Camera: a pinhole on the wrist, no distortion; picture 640 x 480 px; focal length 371.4 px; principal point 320.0 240.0 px. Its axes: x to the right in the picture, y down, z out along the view. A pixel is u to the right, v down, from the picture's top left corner.
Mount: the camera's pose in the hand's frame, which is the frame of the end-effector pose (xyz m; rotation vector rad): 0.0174 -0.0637 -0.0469 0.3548 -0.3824 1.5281
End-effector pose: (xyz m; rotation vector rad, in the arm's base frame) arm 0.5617 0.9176 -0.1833 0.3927 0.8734 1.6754
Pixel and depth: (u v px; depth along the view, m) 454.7 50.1 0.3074
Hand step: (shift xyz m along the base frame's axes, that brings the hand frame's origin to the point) 0.2084 0.2618 0.0789
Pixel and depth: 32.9 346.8 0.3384
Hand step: 0.4242 -0.0034 -0.2177
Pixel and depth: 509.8 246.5 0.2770
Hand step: 0.2160 0.1022 0.1292
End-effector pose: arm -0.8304 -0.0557 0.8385 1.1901 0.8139 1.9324
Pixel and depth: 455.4 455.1 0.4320
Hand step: 0.4766 -0.0772 -0.0517
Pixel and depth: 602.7 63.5 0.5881
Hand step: 0.5186 0.3004 0.4430
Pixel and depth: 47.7 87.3 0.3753
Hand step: 0.2165 0.4205 -0.2482
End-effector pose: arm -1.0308 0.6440 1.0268 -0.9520 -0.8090 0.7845
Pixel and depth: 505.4 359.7 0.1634
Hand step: -0.1200 -0.0048 0.0968
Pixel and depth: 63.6 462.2 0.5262
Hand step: -0.2327 -0.3961 0.5789
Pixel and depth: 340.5 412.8 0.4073
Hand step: -0.3147 -0.1132 0.2757
